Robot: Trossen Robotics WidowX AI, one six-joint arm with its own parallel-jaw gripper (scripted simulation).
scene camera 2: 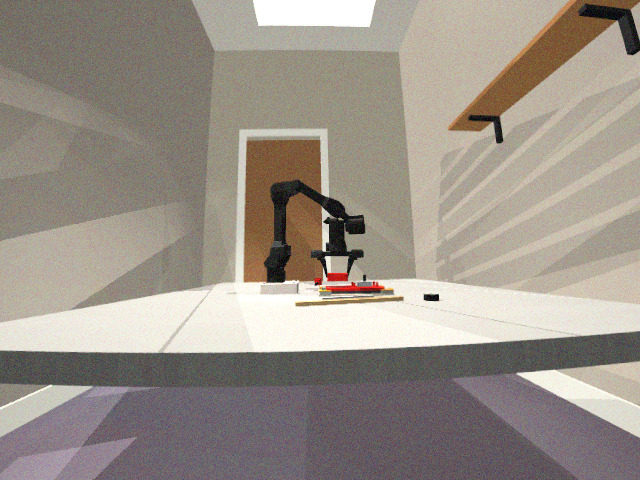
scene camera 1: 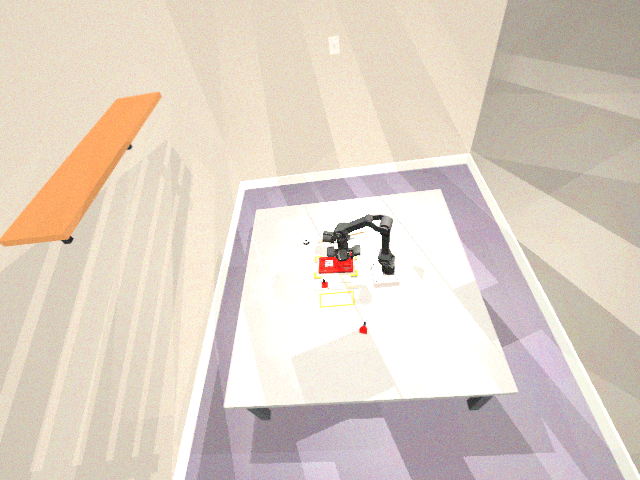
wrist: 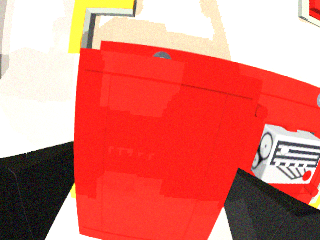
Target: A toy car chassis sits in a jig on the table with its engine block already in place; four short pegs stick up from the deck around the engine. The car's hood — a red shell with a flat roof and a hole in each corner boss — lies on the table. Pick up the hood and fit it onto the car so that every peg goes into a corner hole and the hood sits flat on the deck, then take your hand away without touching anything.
Labels:
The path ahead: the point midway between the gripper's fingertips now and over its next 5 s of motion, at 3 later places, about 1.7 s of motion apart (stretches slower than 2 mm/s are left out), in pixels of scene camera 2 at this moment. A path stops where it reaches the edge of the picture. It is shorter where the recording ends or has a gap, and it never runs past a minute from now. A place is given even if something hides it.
The gripper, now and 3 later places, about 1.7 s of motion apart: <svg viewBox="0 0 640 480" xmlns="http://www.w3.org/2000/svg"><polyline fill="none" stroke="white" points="337,277 352,263 363,277 364,282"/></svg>

